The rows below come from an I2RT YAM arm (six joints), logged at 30 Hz.
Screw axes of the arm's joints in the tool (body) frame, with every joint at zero. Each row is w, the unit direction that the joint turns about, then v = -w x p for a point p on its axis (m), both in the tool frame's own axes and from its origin. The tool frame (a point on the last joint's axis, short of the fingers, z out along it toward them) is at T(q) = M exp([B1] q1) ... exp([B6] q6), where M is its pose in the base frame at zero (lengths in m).
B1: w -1 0 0 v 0 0.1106 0
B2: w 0 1 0 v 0.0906 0 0.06
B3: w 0 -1 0 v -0.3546 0 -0.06
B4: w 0 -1 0 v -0.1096 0 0
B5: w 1 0 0 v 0 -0.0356 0
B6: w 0 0 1 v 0 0 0
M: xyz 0.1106 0 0.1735 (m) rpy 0 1.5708 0 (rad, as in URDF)
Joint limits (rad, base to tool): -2.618..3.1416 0..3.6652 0..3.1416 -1.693..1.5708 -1.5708..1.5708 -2.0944..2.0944
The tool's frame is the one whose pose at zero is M.
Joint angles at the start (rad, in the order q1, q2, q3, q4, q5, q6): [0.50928 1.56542 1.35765 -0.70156 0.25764 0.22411]
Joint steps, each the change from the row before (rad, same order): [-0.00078 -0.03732 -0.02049 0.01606 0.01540 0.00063]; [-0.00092 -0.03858 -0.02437 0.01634 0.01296 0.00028]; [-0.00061 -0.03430 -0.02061 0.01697 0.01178 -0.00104]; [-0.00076 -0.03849 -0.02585 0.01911 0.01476 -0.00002]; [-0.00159 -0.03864 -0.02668 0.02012 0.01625 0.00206]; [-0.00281 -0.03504 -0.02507 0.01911 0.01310 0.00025]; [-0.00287 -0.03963 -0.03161 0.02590 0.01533 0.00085]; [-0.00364 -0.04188 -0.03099 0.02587 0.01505 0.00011]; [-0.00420 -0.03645 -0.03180 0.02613 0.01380 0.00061]
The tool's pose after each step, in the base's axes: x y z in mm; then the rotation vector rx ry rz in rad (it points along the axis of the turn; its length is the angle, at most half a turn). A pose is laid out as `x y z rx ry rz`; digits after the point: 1 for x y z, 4 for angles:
292.9 152.3 306.5 -0.2214 2.3937 0.0035
286.3 147.7 311.7 -0.2055 2.3630 0.0033
280.6 143.9 316.5 -0.1918 2.3325 0.0041
273.9 139.3 320.9 -0.1747 2.3005 0.0026
267.4 134.5 324.7 -0.1531 2.2681 0.0004
261.5 129.9 327.7 -0.1344 2.2392 -0.0011
255.0 124.8 330.0 -0.1123 2.2055 -0.0024
248.1 119.3 332.8 -0.0892 2.1693 -0.0026
242.2 114.3 333.7 -0.0673 2.1389 -0.0044

